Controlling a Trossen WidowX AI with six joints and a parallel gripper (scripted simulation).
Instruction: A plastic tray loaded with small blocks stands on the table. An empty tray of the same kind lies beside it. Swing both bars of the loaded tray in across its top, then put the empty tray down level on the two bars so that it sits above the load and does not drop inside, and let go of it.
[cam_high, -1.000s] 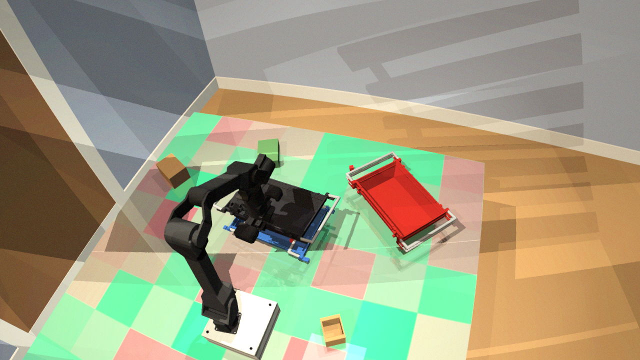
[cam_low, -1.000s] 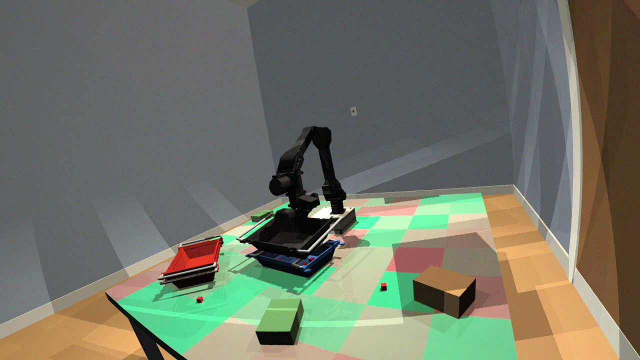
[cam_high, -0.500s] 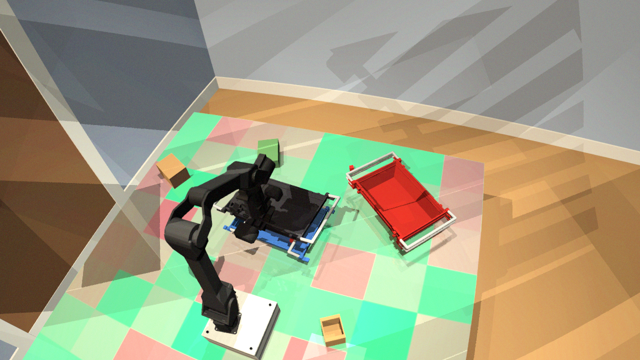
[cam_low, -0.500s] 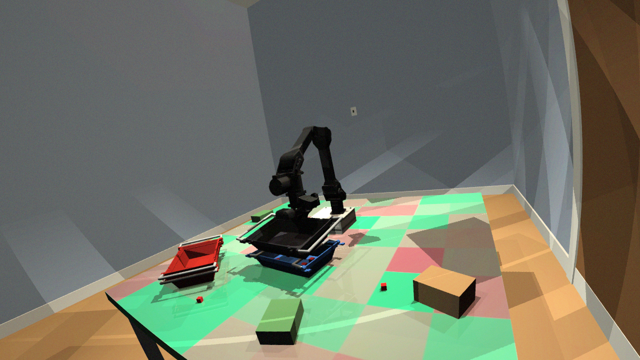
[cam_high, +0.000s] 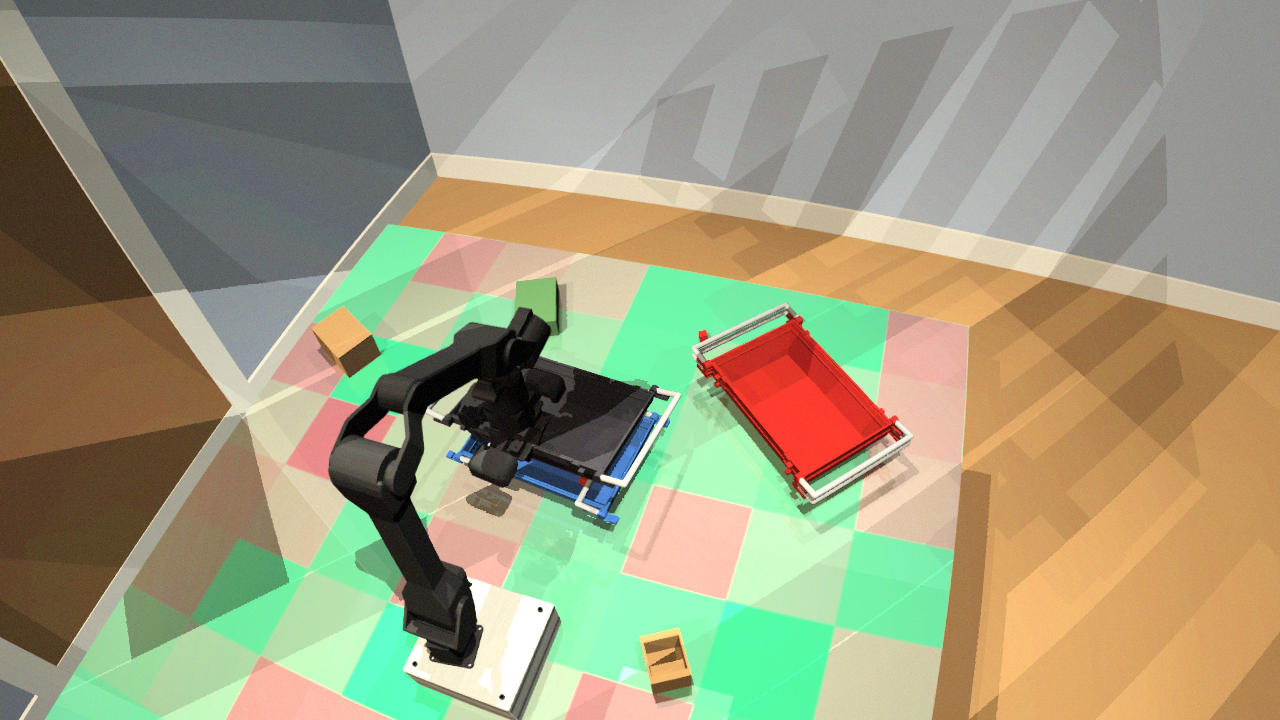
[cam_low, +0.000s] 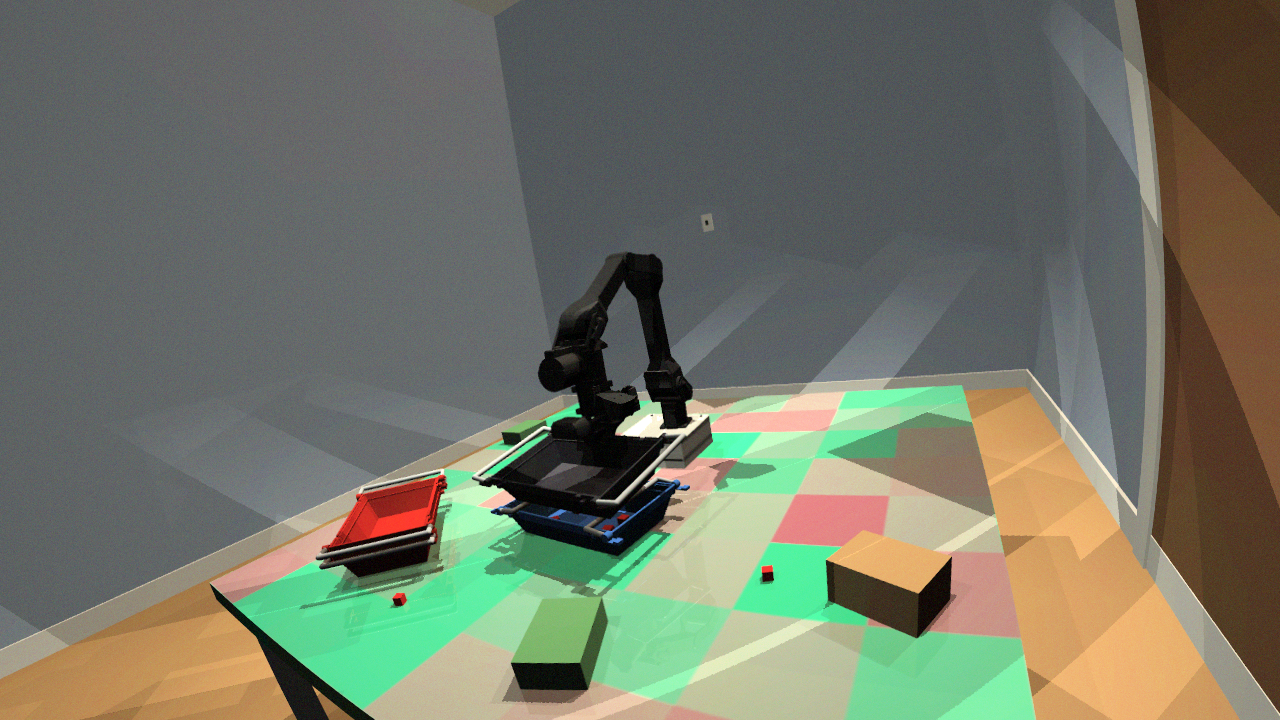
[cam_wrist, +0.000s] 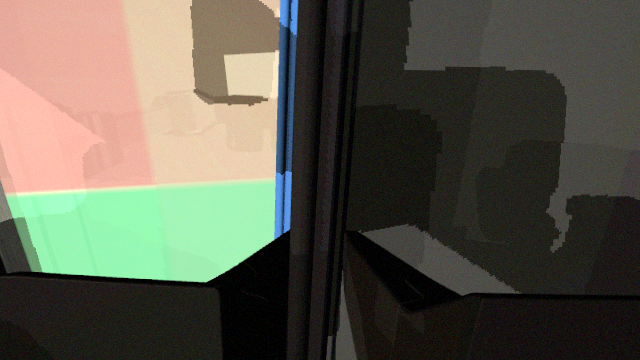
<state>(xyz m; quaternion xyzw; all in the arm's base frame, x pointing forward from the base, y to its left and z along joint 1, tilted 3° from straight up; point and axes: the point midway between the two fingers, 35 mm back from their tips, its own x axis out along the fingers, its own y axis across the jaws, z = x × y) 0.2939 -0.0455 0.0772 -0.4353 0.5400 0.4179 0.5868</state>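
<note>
The black tray lies 80 mm ahead of my gripper tip, 20 mm to the right of it and 20 mm above it. From my gripper tip the other things lie so: small brown box: 270 mm behind, 240 mm to the right, 90 mm below.
</note>
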